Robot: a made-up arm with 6 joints.
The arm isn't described. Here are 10 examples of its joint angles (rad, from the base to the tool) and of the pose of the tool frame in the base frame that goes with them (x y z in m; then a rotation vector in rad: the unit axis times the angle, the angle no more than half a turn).
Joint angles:
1: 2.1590 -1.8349 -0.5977 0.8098 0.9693 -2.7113
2: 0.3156 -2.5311 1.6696 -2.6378 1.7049 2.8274
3: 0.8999 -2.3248 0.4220 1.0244 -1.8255 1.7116
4: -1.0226 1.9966 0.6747 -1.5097 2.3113 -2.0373
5: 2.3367 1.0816 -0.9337 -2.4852 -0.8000 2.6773
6: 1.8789 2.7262 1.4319 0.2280 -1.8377 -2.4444
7: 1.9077 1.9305 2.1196 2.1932 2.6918 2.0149
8: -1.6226 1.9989 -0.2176 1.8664 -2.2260 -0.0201
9: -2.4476 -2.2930 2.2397 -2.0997 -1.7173 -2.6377
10: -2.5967 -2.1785 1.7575 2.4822 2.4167 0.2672
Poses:
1: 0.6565 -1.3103 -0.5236 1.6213 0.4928 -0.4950
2: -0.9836 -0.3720 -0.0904 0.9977 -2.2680 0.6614
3: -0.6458 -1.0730 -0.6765 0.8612 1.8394 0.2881
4: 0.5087 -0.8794 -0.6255 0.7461 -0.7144 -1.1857
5: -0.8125 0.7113 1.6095 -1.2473 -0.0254 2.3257
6: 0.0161 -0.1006 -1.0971 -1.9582 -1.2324 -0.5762
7: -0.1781 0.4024 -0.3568 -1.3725 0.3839 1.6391
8: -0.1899 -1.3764 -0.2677 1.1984 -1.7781 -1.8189
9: 0.5754 0.1459 0.4676 1.4481 1.0427 -0.6799
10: 0.9517 0.4404 0.2808 0.4387 2.7240 -0.3096
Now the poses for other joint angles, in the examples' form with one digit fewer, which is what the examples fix.
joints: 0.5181 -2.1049 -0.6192 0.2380 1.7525 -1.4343
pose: -1.078 -0.445 -0.727 0.749 -0.719 -0.946
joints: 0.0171 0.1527 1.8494 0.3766 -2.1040 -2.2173
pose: 0.864 0.055 1.079 0.361 0.316 -2.325
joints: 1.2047 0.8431 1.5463 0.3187 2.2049 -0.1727
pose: 0.270 0.978 0.323 1.030 -1.293 0.474
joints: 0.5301 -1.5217 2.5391 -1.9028 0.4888 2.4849
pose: -0.002 -0.066 0.815 0.464 0.893 0.821
